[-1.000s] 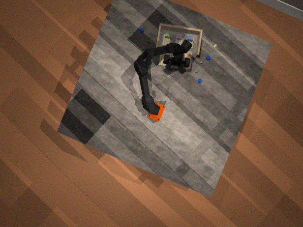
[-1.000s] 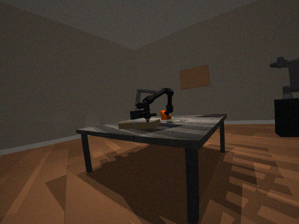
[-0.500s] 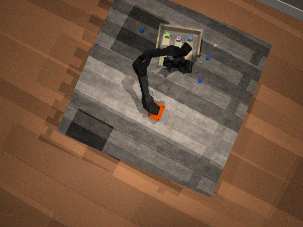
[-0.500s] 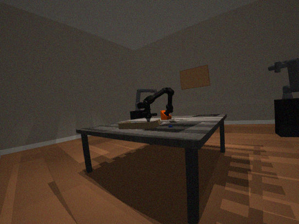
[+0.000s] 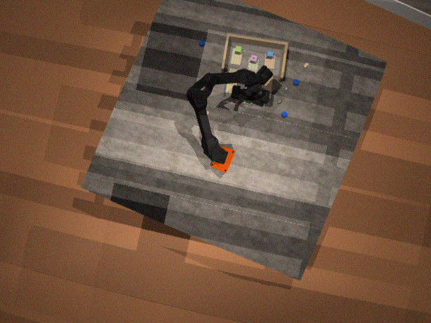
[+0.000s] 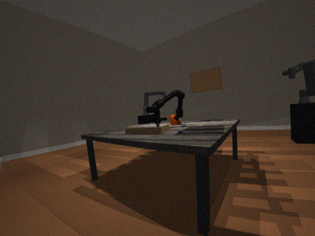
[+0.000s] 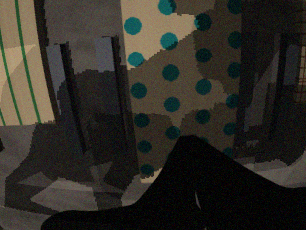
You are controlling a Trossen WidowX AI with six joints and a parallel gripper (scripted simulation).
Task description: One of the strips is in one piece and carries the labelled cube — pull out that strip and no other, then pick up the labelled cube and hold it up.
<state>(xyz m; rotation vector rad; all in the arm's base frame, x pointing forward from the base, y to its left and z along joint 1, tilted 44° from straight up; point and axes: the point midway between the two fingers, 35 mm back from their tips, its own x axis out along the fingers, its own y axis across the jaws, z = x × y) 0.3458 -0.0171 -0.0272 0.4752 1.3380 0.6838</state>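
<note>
Now: gripper tip 21 cm short of the pink cube marked k, 4 cm to the right of it and 2 cm below it. Also, from my gripper tip: tan gridded strip: 10 cm ahead, 7 cm to the right.
</note>
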